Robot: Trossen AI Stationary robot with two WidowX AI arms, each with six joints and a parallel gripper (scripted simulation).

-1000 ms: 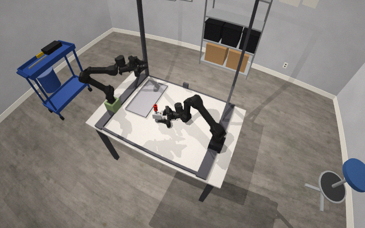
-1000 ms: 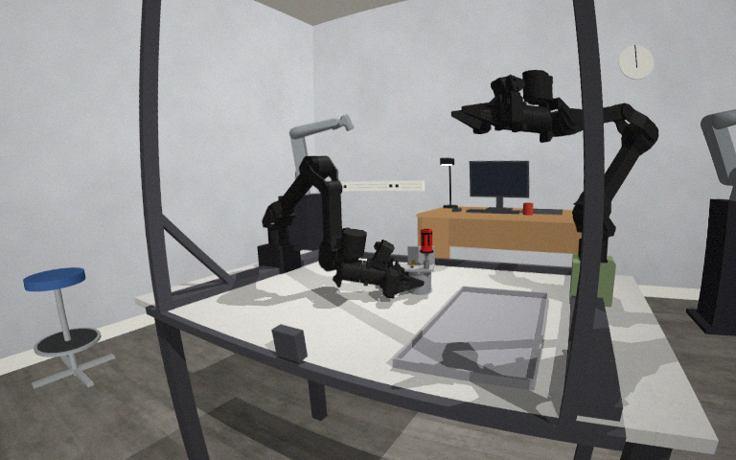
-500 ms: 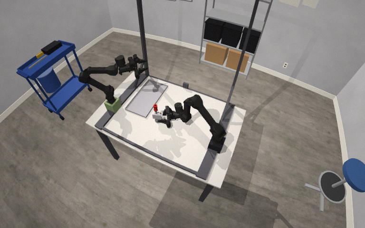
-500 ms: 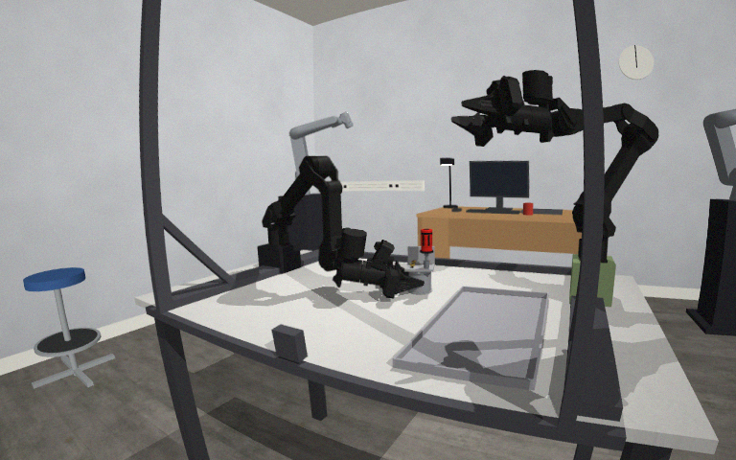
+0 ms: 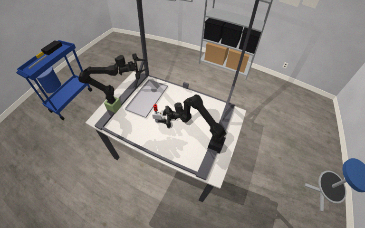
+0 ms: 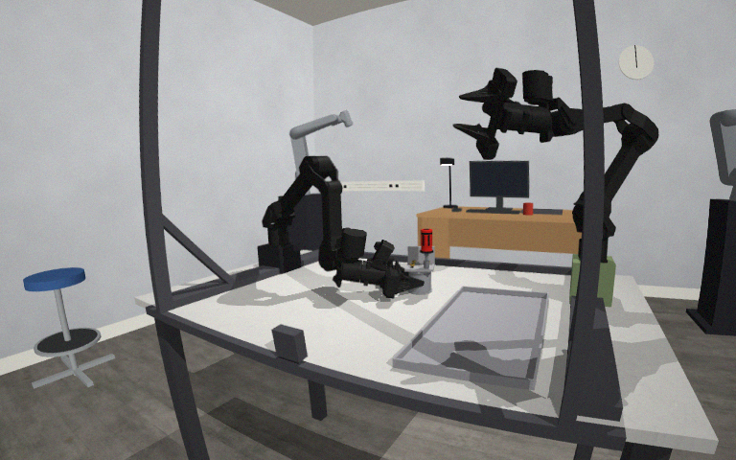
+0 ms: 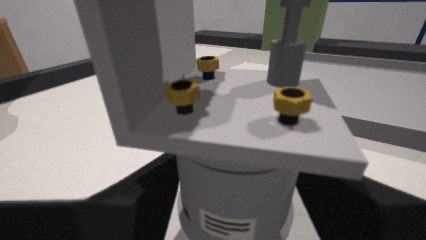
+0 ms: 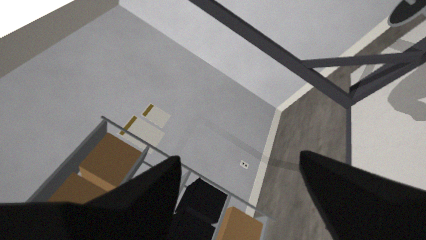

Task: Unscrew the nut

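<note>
Right now my right hand is 30 cm above the red-handled nut driver, 15 cm to the right of it and 12 cm short of it. Round my right hand: l-shaped bracket 34 cm below, 17 cm to the left, 13 cm ahead; then grey joint module 38 cm below, 17 cm to the left, 13 cm ahead; then shallow grey tray 41 cm below, 5 cm to the right, 5 cm behind.
Now: the grey joint module 10 mm ahead of my left hand and 30 mm to the right of it. From my left hand the other things lie so: l-shaped bracket: 10 mm ahead, 30 mm to the right, 40 mm above; then red-handled nut driver: 50 mm to the right, 80 mm above; then shallow grey tray: 170 mm behind, 240 mm to the right, 30 mm below.
</note>
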